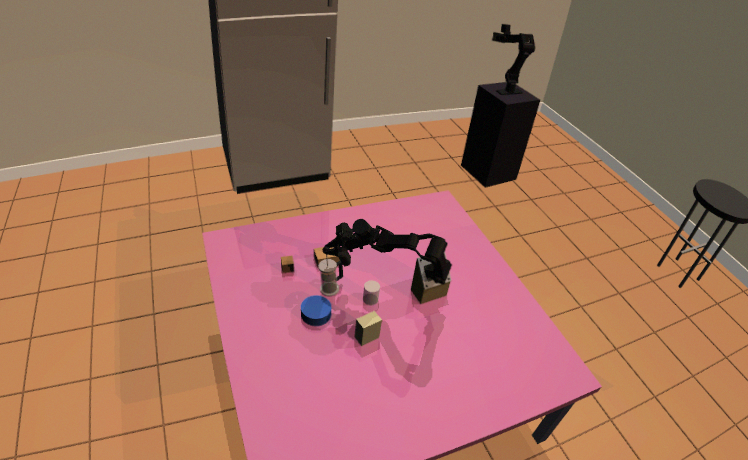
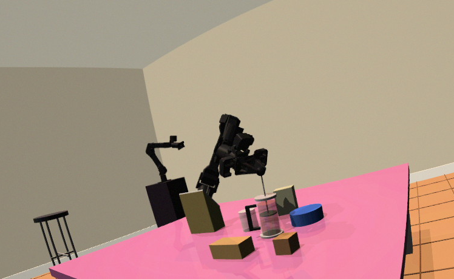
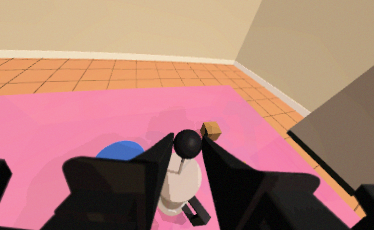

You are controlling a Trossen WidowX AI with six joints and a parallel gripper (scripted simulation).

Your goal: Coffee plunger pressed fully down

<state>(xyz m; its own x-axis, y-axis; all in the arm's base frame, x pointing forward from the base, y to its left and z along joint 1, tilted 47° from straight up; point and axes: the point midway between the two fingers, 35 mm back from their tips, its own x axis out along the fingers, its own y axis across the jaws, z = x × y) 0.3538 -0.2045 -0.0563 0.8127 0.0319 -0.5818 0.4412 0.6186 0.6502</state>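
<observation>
My gripper tip is 3 cm past the coffee press and 11 cm above it. Also, from my gripper tip: blue disc (8 cm ahead, 11 cm to the left, 20 cm below).
</observation>
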